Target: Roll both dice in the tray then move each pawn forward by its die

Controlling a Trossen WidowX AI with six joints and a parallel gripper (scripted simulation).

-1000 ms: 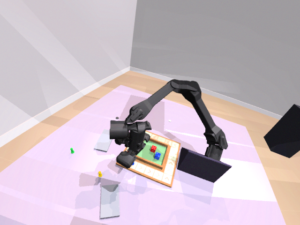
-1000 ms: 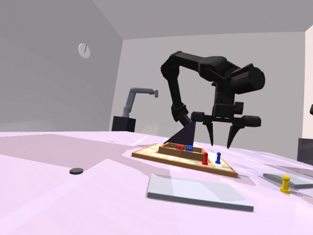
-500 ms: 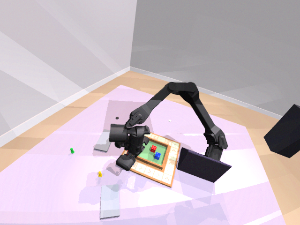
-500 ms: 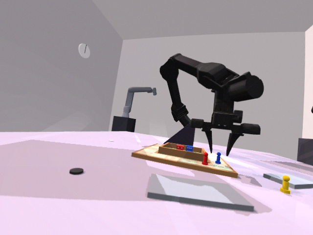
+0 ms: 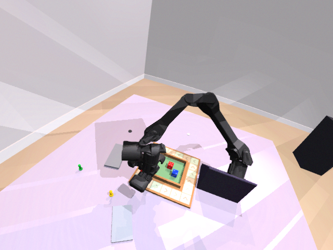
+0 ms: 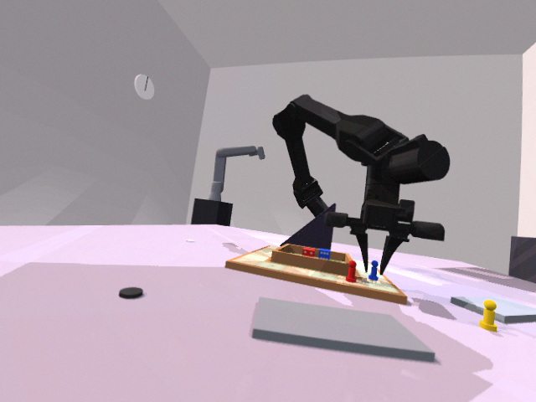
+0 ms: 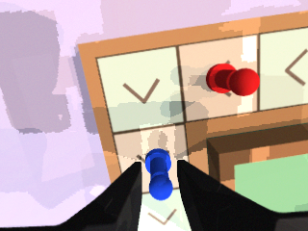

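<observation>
The red pawn is 50 mm ahead of my gripper tip and 40 mm to the right of it. Round my gripper tip: blue pawn (right at my gripper tip); then yellow pawn (100 mm ahead, 120 mm to the left, 10 mm below); then green tray (60 mm behind, 110 mm to the right, 20 mm below).
</observation>
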